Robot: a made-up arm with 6 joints.
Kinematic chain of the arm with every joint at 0, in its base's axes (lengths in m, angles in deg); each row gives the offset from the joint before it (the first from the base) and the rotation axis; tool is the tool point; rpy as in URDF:
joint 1: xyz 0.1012 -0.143 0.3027 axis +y
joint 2: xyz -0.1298 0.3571 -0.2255 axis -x
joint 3: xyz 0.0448 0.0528 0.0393 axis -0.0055 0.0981 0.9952
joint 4: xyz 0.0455 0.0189 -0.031 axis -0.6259 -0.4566 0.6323
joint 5: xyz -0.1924 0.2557 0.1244 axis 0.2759 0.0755 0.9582
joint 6: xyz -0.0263 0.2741 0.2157 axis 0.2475 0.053 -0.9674
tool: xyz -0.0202 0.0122 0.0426 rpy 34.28 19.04 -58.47
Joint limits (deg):
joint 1: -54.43..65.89
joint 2: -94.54..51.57
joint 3: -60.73..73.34
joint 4: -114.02..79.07
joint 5: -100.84..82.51
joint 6: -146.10..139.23
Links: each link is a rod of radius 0.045 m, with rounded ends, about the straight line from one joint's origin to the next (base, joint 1, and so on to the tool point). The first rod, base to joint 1, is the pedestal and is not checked.
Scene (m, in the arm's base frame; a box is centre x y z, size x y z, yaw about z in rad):
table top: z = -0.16
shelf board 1: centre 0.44 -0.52 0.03 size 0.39 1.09 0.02 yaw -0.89
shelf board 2: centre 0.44 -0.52 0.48 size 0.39 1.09 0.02 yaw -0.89
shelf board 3: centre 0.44 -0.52 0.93 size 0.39 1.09 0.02 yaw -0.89
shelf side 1: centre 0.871 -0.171 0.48 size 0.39 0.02 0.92 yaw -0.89
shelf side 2: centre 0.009 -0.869 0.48 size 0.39 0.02 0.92 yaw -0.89
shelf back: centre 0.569 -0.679 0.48 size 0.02 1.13 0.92 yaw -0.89
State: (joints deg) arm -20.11 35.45 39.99 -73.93 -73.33 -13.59
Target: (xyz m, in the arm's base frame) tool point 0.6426 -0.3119 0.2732
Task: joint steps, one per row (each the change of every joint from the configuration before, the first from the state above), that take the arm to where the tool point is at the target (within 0.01 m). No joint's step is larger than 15 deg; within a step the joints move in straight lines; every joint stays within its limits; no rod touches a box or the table.
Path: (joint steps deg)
1: 1.47 -13.44 -14.02 -1.49 -5.42 2.00
2: 1.48 -13.44 -14.02 -1.49 -5.42 2.01
3: 1.47 -13.43 -14.03 -1.49 -5.42 2.00
4: 1.47 -13.44 -14.02 -1.50 -5.42 2.00
5: -6.70 -7.45 -0.06 -5.68 14.32 -0.02
6: -6.70 -7.44 -0.06 -5.69 14.31 -0.02
7: -6.70 -7.44 -0.07 -5.69 14.32 -0.02
8: -6.71 -7.44 -0.06 -5.69 14.32 -0.02
9: -6.70 -7.44 -0.06 -5.68 14.31 -0.01
10: -6.70 -7.45 -0.06 -5.69 14.32 -0.02

